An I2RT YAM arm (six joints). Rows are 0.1 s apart.
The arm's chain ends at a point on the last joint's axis. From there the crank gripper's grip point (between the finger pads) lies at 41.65 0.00 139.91 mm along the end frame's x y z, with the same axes.
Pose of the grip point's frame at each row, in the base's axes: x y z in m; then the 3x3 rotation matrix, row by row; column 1 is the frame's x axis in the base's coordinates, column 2 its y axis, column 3 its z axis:
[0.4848 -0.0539 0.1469], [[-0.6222 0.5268 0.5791], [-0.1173 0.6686 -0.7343], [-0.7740 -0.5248 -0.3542]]
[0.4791 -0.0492 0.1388], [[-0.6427 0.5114 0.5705], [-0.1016 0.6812 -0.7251], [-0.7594 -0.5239 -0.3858]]
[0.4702 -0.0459 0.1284], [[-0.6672 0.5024 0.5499], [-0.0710 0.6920 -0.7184], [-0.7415 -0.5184 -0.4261]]
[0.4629 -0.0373 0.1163], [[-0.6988 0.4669 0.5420], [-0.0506 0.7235 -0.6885], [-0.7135 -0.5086 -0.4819]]
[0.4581 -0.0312 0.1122], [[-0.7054 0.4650 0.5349], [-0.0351 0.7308 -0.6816], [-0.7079 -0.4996 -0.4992]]
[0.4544 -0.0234 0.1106], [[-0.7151 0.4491 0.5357], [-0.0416 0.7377 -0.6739], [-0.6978 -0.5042 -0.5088]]
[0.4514 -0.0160 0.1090], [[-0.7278 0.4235 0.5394], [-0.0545 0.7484 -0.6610], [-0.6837 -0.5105 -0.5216]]
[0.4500 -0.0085 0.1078], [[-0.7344 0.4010 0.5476], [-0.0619 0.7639 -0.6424], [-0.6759 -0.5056 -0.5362]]
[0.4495 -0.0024 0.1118], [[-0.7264 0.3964 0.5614], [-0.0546 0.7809 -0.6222], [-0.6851 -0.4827 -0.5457]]
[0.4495 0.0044 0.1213], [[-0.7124 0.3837 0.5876], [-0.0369 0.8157 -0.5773], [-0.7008 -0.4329 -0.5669]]
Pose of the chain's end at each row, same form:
[0.4297 0.0537 0.2287], [[-0.6222 0.5268 0.5791], [-0.1173 0.6686 -0.7343], [-0.7740 -0.5248 -0.3542]]
[0.4260 0.0565 0.2244], [[-0.6427 0.5114 0.5705], [-0.1016 0.6812 -0.7251], [-0.7594 -0.5239 -0.3858]]
[0.4211 0.0576 0.2189], [[-0.6672 0.5024 0.5499], [-0.0710 0.6920 -0.7184], [-0.7415 -0.5184 -0.4261]]
[0.4162 0.0611 0.2134], [[-0.6988 0.4669 0.5420], [-0.0506 0.7235 -0.6885], [-0.7135 -0.5086 -0.4819]]
[0.4126 0.0656 0.2115], [[-0.7054 0.4650 0.5349], [-0.0351 0.7308 -0.6816], [-0.7079 -0.4996 -0.4992]]
[0.4092 0.0726 0.2108], [[-0.7151 0.4491 0.5357], [-0.0416 0.7377 -0.6739], [-0.6978 -0.5042 -0.5088]]
[0.4062 0.0788 0.2105], [[-0.7278 0.4235 0.5394], [-0.0545 0.7484 -0.6610], [-0.6837 -0.5105 -0.5216]]
[0.4040 0.0840 0.2110], [[-0.7344 0.4010 0.5476], [-0.0619 0.7639 -0.6424], [-0.6759 -0.5056 -0.5362]]
[0.4012 0.0869 0.2167], [[-0.7264 0.3964 0.5614], [-0.0546 0.7809 -0.6222], [-0.6851 -0.4827 -0.5457]]
[0.3970 0.0867 0.2298], [[-0.7124 0.3837 0.5876], [-0.0369 0.8157 -0.5773], [-0.7008 -0.4329 -0.5669]]

